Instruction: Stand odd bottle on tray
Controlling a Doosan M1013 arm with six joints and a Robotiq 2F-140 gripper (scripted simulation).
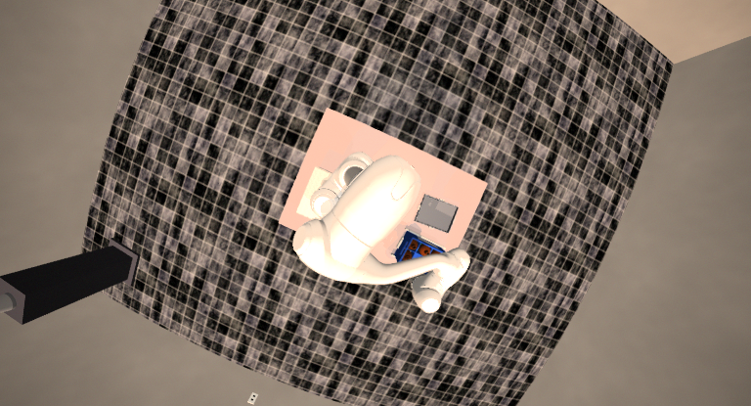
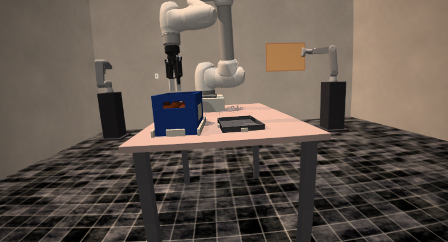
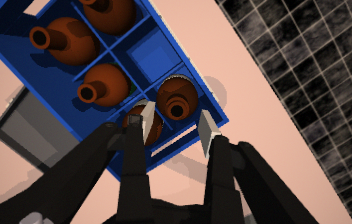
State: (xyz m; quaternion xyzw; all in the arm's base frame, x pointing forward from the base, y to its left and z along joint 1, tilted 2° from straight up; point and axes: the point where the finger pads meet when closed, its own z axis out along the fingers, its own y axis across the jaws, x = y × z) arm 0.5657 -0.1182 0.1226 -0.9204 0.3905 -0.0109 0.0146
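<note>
My gripper is now 13 cm above the bottle and 8 cm to the right of it. Round my hand: dark tray 32 cm to the left, 20 cm below, 8 cm ahead; blue crate 13 cm below, 9 cm ahead, 4 cm to the left.
</note>
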